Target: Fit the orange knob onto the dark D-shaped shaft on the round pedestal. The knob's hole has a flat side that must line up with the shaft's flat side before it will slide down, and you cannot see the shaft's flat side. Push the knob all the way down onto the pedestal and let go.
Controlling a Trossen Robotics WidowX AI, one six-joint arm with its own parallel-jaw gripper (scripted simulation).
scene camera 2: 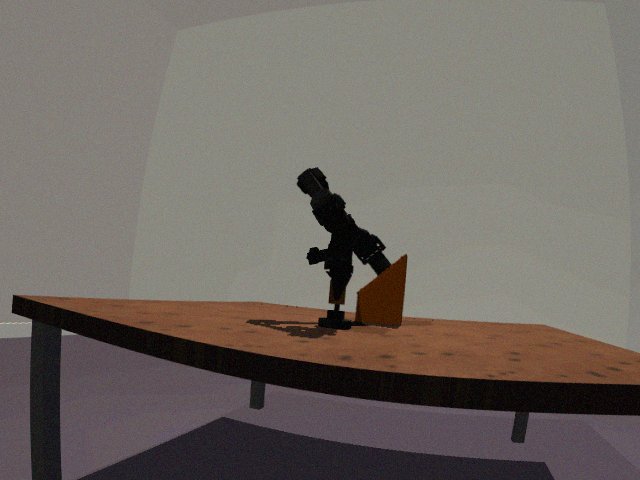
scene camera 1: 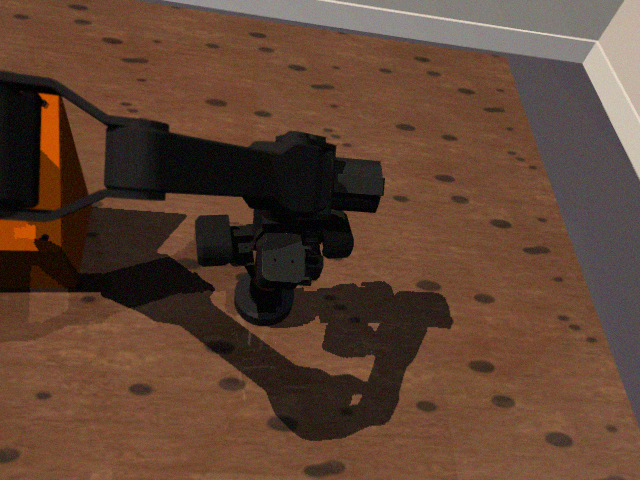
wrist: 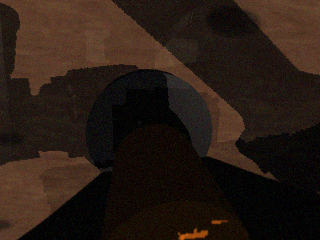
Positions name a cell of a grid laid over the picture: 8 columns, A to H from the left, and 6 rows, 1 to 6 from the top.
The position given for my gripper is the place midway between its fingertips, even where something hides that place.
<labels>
My gripper shows in scene camera 2 (E4), in scene camera 1 (D4) and in the wrist view (D5).
</labels>
